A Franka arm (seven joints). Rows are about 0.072 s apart.
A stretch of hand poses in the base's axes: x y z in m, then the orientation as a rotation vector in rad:
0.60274 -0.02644 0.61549 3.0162 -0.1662 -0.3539
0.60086 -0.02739 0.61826 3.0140 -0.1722 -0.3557
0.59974 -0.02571 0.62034 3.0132 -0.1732 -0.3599
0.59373 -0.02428 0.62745 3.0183 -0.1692 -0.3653
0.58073 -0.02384 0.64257 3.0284 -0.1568 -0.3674
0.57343 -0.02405 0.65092 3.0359 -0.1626 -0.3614
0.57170 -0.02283 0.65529 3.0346 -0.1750 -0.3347
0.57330 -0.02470 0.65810 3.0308 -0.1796 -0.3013
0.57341 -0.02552 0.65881 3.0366 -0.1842 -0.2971
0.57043 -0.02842 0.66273 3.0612 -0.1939 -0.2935
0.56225 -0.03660 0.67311 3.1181 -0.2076 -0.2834
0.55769 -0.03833 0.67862 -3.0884 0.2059 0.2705
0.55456 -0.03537 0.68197 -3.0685 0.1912 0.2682
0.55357 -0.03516 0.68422 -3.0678 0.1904 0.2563
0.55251 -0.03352 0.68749 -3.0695 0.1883 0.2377
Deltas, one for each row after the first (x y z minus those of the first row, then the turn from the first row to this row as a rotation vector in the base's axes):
-0.00188 -0.00095 0.00277 -0.0020 0.0012 -0.0039
-0.00300 0.00073 0.00485 -0.0022 0.0040 -0.0046
-0.00901 0.00216 0.01196 0.0037 0.0070 -0.0027
-0.02201 0.00260 0.02708 0.0143 0.0074 0.0046
-0.02931 0.00239 0.03543 0.0206 0.0024 0.0005
-0.03104 0.00361 0.03980 0.0152 -0.0150 -0.0063
-0.02944 0.00174 0.04261 0.0068 -0.0362 -0.0075
-0.02933 0.00092 0.04332 0.0119 -0.0397 -0.0108
-0.03231 -0.00198 0.04724 0.0355 -0.0452 -0.0187
-0.04049 -0.01016 0.05762 0.0903 -0.0585 -0.0312
-0.04505 -0.01189 0.06313 0.1279 -0.0671 -0.0355
-0.04818 -0.00893 0.06648 0.1497 -0.0682 -0.0294
-0.04917 -0.00872 0.06873 0.1511 -0.0759 -0.0287
-0.05023 -0.00708 0.07200 0.1506 -0.0880 -0.0267

